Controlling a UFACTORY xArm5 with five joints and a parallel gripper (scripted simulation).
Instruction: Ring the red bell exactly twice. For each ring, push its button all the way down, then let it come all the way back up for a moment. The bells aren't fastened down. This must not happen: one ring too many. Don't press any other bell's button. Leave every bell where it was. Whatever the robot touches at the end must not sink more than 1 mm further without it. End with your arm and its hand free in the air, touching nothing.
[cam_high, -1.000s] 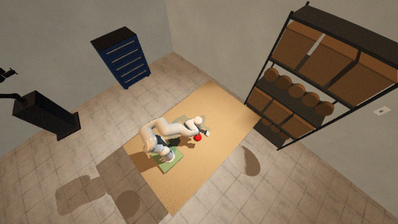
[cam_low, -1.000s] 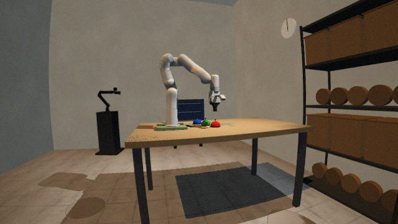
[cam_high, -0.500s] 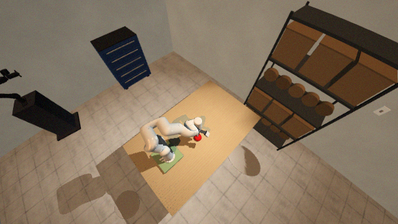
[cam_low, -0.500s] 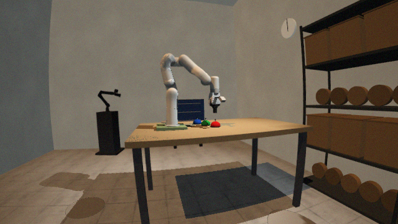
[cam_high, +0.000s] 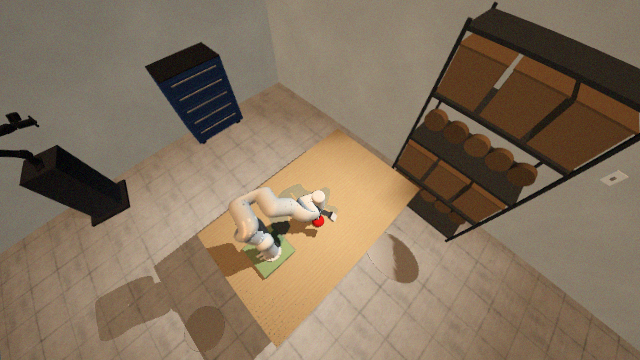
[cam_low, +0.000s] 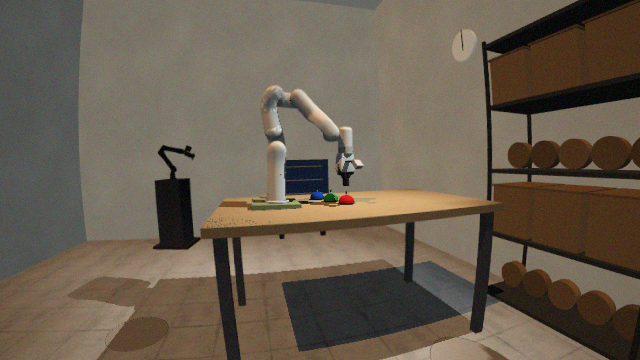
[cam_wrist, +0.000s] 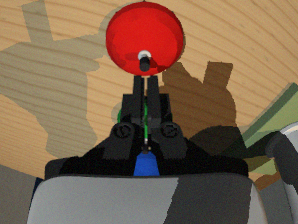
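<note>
Right now my hand is 8 cm above the red bell. Also, from my hand: blue bell 14 cm behind, 22 cm to the left, 8 cm below; then green bell 7 cm behind, 11 cm to the left, 8 cm below.
</note>
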